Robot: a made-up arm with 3 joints.
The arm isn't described. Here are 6 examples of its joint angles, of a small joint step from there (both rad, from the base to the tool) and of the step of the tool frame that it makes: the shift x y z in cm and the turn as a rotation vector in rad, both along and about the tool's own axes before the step.
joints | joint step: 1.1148 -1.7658 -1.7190 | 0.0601 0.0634 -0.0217
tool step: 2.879 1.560 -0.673 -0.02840 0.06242 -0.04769
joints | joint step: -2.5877 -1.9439 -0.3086 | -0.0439 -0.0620 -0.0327
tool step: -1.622 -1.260 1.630 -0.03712 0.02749 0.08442
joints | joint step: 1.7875 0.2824 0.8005 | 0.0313 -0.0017 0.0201
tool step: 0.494 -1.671 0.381 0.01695 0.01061 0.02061
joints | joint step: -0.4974 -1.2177 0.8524 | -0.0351 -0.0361 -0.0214
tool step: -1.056 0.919 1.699 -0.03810 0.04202 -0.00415
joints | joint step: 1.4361 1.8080 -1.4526 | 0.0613 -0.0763 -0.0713
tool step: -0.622 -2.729 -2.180 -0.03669 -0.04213 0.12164
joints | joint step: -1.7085 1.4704 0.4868 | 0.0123 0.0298 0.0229
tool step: 0.254 -0.247 0.208 0.05160 -0.00387 -0.00908
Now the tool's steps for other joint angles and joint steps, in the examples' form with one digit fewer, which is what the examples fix.
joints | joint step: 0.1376 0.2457 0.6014 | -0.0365 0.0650 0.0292
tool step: -0.30 2.34 -0.59 0.0799 -0.0315 -0.0513
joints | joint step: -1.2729 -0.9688 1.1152 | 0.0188 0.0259 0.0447
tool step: 0.63 -0.69 -0.73 0.0584 -0.0126 -0.0024
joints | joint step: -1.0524 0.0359 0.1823 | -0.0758 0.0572 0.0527
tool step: 0.16 4.20 1.66 0.0937 0.0045 -0.1071
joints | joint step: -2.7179 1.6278 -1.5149 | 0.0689 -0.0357 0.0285
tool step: -1.26 -2.19 -2.97 0.0624 -0.0449 0.0348
